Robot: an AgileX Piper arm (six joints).
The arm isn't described. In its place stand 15 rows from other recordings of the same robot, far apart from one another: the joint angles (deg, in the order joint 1, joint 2, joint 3, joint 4, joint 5, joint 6), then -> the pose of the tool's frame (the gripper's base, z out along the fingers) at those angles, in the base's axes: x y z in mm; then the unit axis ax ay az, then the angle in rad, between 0 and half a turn.
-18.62 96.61 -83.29 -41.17 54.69 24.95 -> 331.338 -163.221 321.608 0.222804 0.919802 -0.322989 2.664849
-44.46 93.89 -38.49 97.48 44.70 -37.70 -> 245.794 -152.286 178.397 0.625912 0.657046 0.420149 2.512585
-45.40 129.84 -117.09 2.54 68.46 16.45 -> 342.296 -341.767 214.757 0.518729 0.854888 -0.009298 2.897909
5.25 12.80 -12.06 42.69 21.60 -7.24 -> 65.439 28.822 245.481 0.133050 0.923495 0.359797 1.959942
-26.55 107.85 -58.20 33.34 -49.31 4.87 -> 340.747 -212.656 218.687 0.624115 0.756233 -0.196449 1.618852
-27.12 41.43 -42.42 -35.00 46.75 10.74 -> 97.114 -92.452 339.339 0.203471 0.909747 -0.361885 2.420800
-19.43 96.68 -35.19 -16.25 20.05 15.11 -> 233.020 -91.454 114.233 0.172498 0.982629 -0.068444 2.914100
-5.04 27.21 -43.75 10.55 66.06 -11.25 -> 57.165 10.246 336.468 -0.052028 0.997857 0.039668 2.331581
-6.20 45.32 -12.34 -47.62 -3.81 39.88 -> 142.379 -10.974 213.705 -0.028365 0.998250 -0.051895 2.018046
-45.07 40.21 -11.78 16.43 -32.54 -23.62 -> 87.048 -106.865 267.826 0.332210 0.792686 -0.511161 1.738314
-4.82 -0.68 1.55 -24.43 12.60 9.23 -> 54.670 -12.849 186.596 -0.045466 0.980786 -0.189712 1.741608
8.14 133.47 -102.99 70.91 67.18 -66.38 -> 462.139 146.173 173.393 -0.313380 0.815885 0.485927 2.654732
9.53 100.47 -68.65 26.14 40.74 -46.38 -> 351.147 85.482 221.460 -0.334262 0.935772 0.112247 2.664928
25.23 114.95 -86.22 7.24 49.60 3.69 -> 375.171 186.437 195.288 -0.152826 0.984270 0.088642 2.887514
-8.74 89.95 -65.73 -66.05 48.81 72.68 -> 316.472 -111.972 297.652 0.356443 0.869758 -0.341276 2.351406
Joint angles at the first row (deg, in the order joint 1, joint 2, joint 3, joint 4, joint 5, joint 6):
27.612, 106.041, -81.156, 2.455, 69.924, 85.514
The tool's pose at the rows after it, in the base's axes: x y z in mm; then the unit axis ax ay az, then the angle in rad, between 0 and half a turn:
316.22 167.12 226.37 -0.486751 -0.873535 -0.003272 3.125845
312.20 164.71 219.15 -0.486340 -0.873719 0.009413 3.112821
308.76 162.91 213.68 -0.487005 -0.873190 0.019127 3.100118
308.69 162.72 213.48 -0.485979 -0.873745 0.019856 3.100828
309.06 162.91 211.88 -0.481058 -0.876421 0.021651 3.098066
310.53 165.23 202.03 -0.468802 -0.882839 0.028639 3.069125
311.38 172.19 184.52 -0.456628 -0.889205 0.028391 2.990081
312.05 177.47 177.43 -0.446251 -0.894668 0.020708 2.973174
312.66 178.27 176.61 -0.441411 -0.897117 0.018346 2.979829
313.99 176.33 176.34 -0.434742 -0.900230 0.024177 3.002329
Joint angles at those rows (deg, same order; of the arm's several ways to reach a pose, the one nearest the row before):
27.612, 106.041, -80.744, 1.022, 69.884, 85.513
27.613, 106.042, -79.024, 0.838, 69.787, 85.514
27.612, 106.042, -77.695, 0.838, 69.788, 85.601
27.612, 106.040, -77.645, 0.749, 69.787, 85.500
27.611, 106.304, -77.647, 0.749, 69.788, 84.855
27.611, 107.918, -77.647, 1.672, 69.788, 82.902
27.612, 110.801, -77.646, 5.555, 69.610, 79.685
27.993, 111.929, -77.646, 6.953, 68.423, 78.016
28.104, 112.038, -77.648, 6.788, 67.888, 77.543
28.105, 112.038, -77.645, 5.195, 67.642, 77.386

